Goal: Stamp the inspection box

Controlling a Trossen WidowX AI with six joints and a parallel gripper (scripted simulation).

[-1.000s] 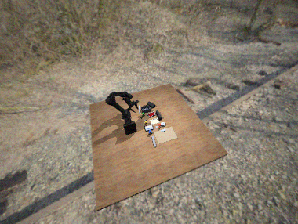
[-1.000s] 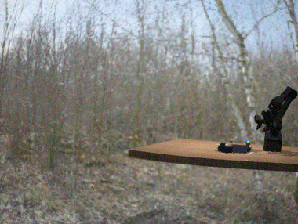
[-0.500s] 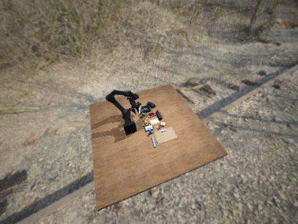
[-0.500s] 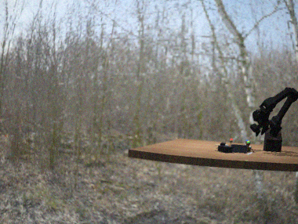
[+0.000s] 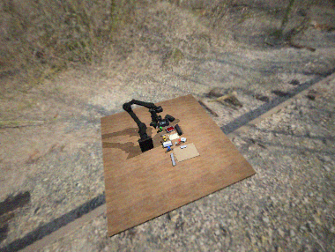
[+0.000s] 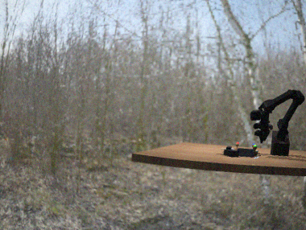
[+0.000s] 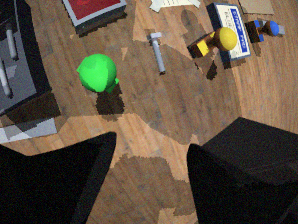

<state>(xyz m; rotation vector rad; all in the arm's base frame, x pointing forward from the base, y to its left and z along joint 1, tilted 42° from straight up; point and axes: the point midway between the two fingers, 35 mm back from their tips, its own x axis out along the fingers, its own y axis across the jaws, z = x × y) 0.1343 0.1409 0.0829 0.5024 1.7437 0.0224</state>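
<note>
Now: gripper tip 50 mm short of the green-knobbed stamp, 20 mm to the right of it and 70 mm above it. The rest, counted from my gripper tip: card: 170 mm ahead, 100 mm to the right, 90 mm below; then long black block: 240 mm ahead, 30 mm to the right, 80 mm below; then red ink pad: 160 mm ahead, 10 mm to the left, 90 mm below.
</note>
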